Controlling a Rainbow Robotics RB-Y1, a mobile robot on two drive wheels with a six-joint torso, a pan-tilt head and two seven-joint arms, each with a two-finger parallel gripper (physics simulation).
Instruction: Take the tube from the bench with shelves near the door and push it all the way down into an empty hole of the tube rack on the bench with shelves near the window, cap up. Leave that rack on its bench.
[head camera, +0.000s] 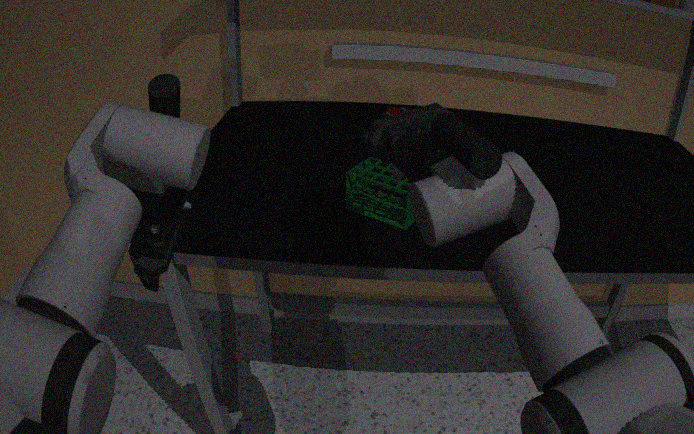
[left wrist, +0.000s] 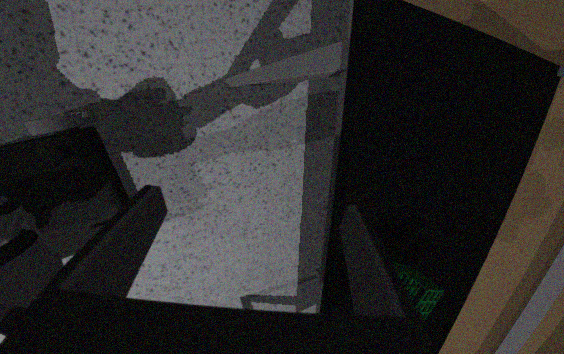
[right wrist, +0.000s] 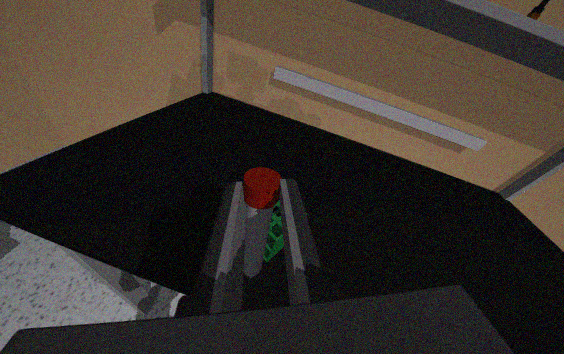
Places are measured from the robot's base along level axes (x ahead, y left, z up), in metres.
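Pixels of known places: left gripper, fingertip midpoint: (head camera: 163, 254) (left wrist: 255, 207); right gripper, fingertip midpoint: (head camera: 395, 115) (right wrist: 262, 192).
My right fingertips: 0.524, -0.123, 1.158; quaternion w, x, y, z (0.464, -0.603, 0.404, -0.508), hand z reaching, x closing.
Behind a point stands the place of what it marks, as x, y, z.
The tube (right wrist: 256, 235) @(0.514, -0.126, 1.130), with a red cap (head camera: 394, 110) @(0.518, -0.121, 1.169) (right wrist: 261, 187) @(0.517, -0.122, 1.169) and a grey body, is cap up between the fingers of my right gripper (head camera: 384, 123) @(0.524, -0.123, 1.158) (right wrist: 262, 192) @(0.524, -0.123, 1.158), which is shut on it. The green tube rack (head camera: 378, 197) @(0.706, -0.132, 0.917) (left wrist: 425, 295) @(0.666, -0.075, 0.992) (right wrist: 274, 242) @(0.631, -0.175, 0.917) stands on the black bench top (head camera: 286, 204) @(0.697, 0.046, 0.914) (left wrist: 450, 125) @(0.792, 0.175, 0.914) (right wrist: 150, 145) @(0.835, 0.183, 0.914). In the head view my right gripper is just behind the rack, partly covering it. The tube's lower end and its height over the rack are unclear. My left gripper (head camera: 152, 268) @(0.413, 0.217, 1.009) (left wrist: 255, 207) @(0.413, 0.217, 1.009) is open and empty at the bench's left front corner.
A pale bar (head camera: 470, 61) @(1.193, -0.469, 1.083) (right wrist: 380, 107) @(1.185, -0.515, 1.093) runs along the wall behind the bench. A grey upright post (head camera: 233, 56) @(1.297, 0.220, 1.081) (right wrist: 207, 50) @(1.300, 0.211, 1.087) stands at the bench's back left corner. A bench leg (head camera: 189, 327) @(0.618, 0.283, 0.659) is below my left gripper. Speckled floor lies in front.
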